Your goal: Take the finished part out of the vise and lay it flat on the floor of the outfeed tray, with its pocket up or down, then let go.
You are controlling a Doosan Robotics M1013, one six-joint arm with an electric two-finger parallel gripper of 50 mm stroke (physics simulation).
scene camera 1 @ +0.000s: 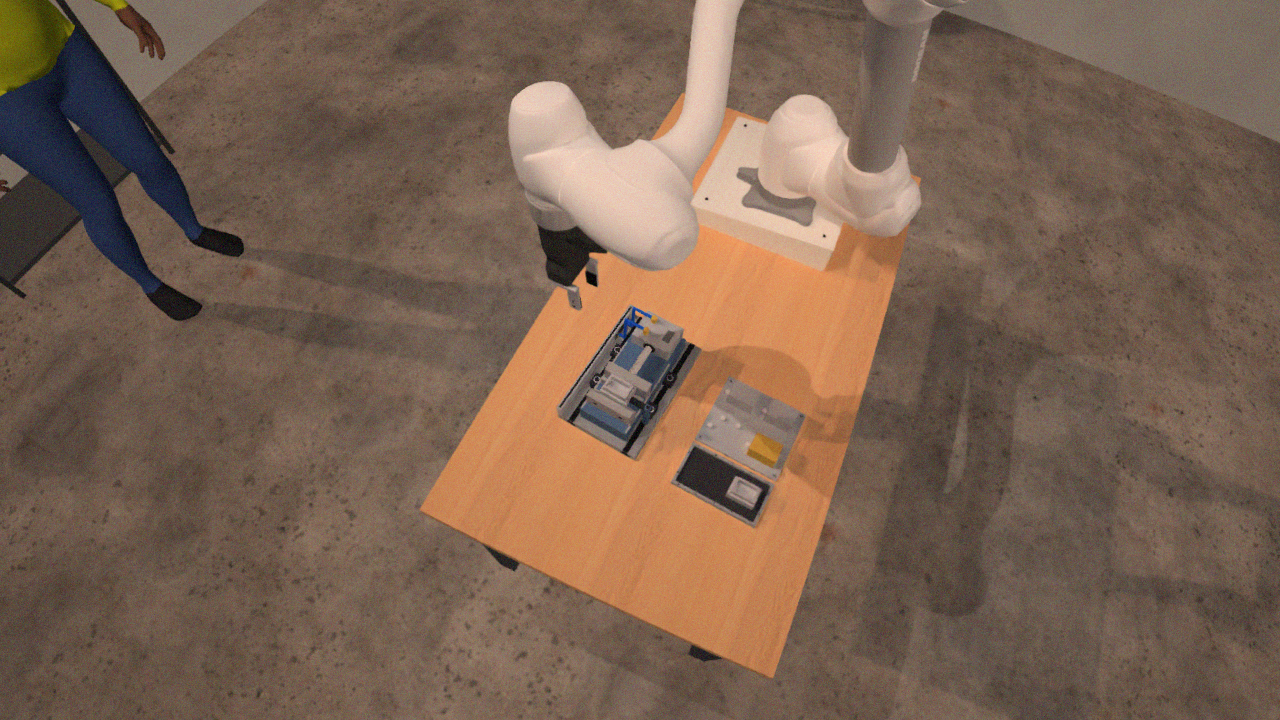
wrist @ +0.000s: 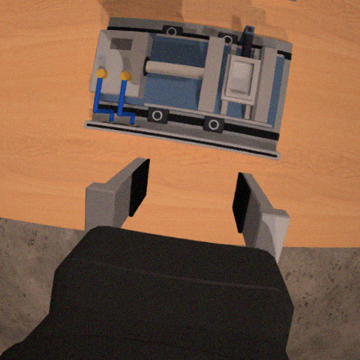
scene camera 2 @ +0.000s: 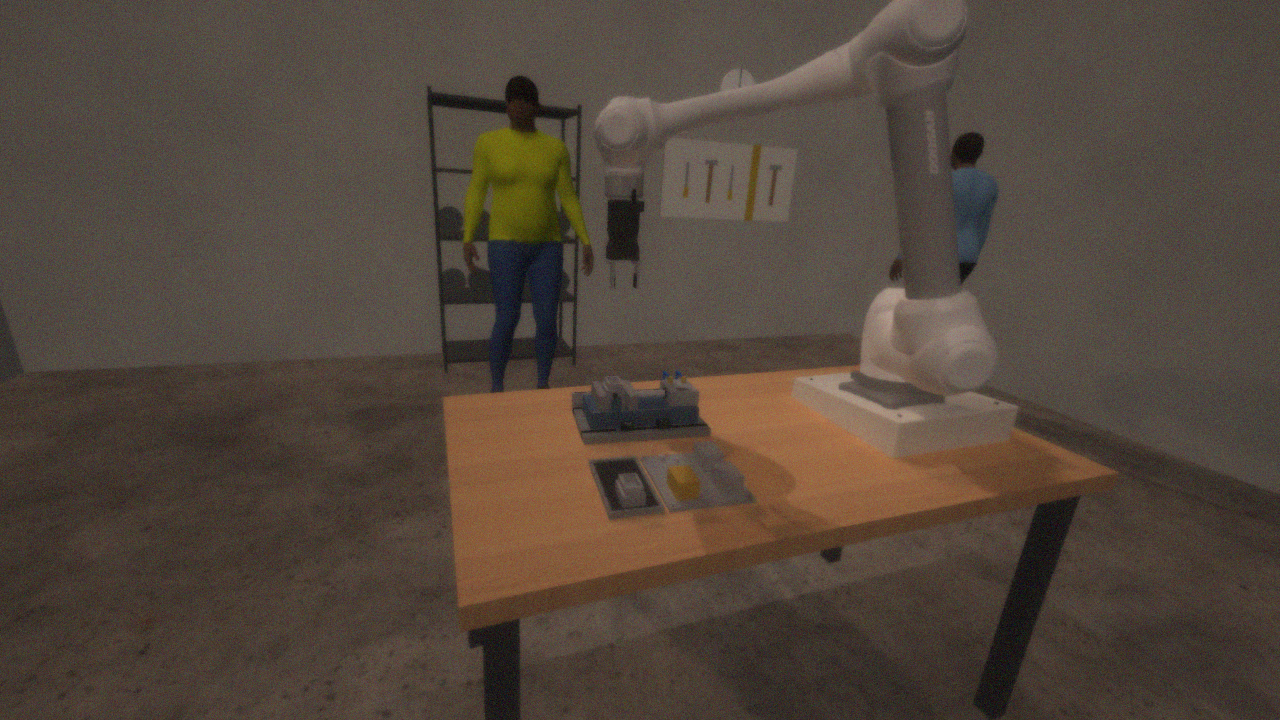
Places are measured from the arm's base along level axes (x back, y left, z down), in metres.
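Pixels of known places: gripper, fingertip midpoint: [scene camera 1: 584, 295] [scene camera 2: 624, 288]; arm's base, origin of the base link: [scene camera 1: 784, 192] [scene camera 2: 889, 395].
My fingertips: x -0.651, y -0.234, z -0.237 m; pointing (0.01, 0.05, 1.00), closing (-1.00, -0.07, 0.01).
Ahead of a thing's pixels: the offset from my fingertips to its top centre. "spot": to the spot under its first point.
The finished part {dx -0.047, dy +0.093, dz +0.198 m} [scene camera 1: 617, 387] [wrist: 241, 77], a light grey block with a rectangular pocket facing up, sits between the jaws of the vise {dx +0.021, dy +0.095, dz +0.214 m} [scene camera 1: 641, 358] [scene camera 2: 640, 414] [wrist: 175, 95]. Whether both jaws touch it is hard to tell. My gripper [scene camera 1: 582, 284] [scene camera 2: 623, 275] [wrist: 191, 183] is open and empty, high above the table. In the wrist view its fingers stand beside the vise's long near rail, towards the table edge. The outfeed tray [scene camera 1: 707, 471] [scene camera 2: 611, 472], with a black floor and grey rim, holds another pocketed grey part {dx -0.110, dy +0.405, dz +0.272 m} [scene camera 1: 743, 491] [scene camera 2: 630, 489] at one end.
A grey plate {dx +0.038, dy +0.372, dz +0.305 m} [scene camera 1: 735, 435] with a yellow block {dx -0.009, dy +0.413, dz +0.269 m} [scene camera 1: 765, 449] [scene camera 2: 683, 482] and grey blocks adjoins the tray. Blue bent pipes {spot: dx +0.140, dy +0.034, dz +0.277 m} [scene camera 1: 629, 323] [wrist: 121, 97] rise at one vise end. A black arm [wrist: 247, 47] reaches to the held part. A person [scene camera 2: 521, 188] stands behind the table.
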